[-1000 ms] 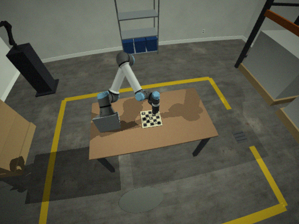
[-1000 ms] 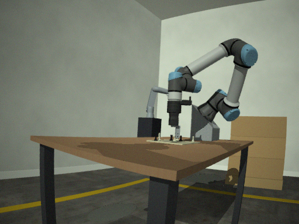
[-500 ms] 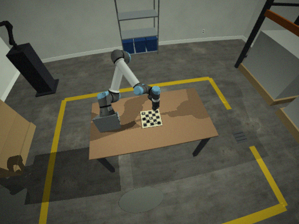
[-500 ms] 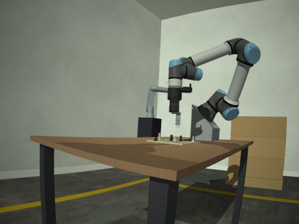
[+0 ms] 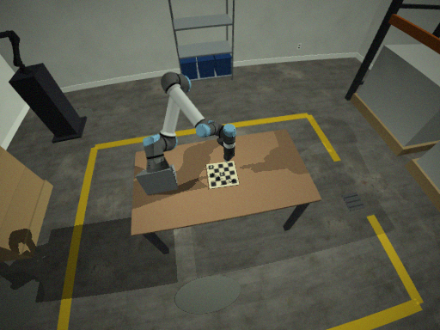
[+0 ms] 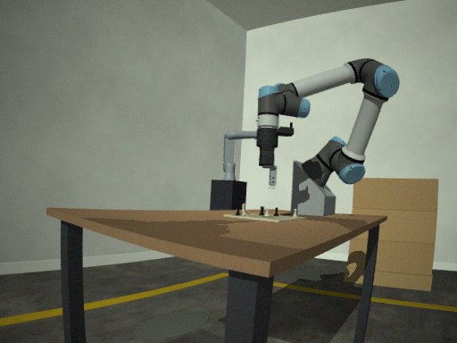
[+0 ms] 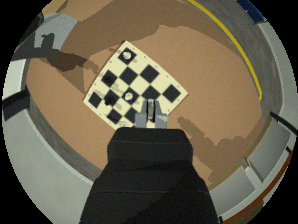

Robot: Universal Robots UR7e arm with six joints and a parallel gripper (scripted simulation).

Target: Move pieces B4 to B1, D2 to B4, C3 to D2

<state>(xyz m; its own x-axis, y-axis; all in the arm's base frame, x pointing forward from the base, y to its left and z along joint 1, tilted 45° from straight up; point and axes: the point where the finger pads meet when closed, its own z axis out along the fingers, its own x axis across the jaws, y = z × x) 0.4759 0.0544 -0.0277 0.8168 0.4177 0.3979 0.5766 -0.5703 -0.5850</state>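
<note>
My gripper is now 8 cm past the black piece, 8 cm to the left of it and 11 cm above it. Round my hand: white piece: 1 cm below; chessboard: 4 cm behind, 4 cm to the right, 13 cm below.
</note>
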